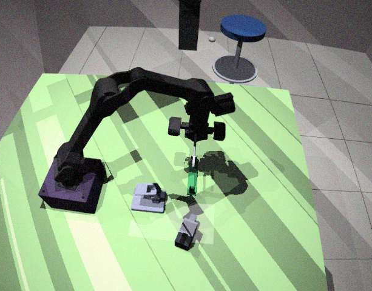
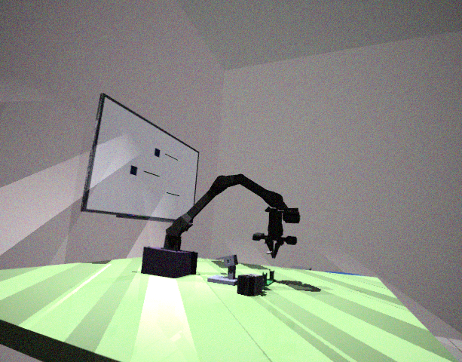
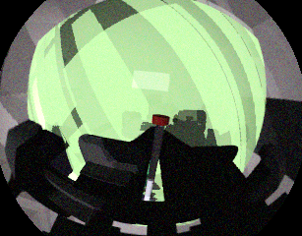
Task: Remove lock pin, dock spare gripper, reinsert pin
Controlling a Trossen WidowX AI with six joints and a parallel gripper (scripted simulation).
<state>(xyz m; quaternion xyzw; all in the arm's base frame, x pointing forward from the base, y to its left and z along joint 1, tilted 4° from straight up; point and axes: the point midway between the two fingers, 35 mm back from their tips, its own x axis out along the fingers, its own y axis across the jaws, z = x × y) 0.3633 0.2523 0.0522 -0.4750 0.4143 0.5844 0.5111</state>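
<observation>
Right now my gripper tip is 2 cm short of the green fixture, 10 cm to the left of it and 7 cm above it. Also, from my gripper tip: spare gripper (4 cm ahead, 31 cm to the right, 6 cm below); grey mount (10 cm behind, 22 cm to the right, 4 cm below).
</observation>
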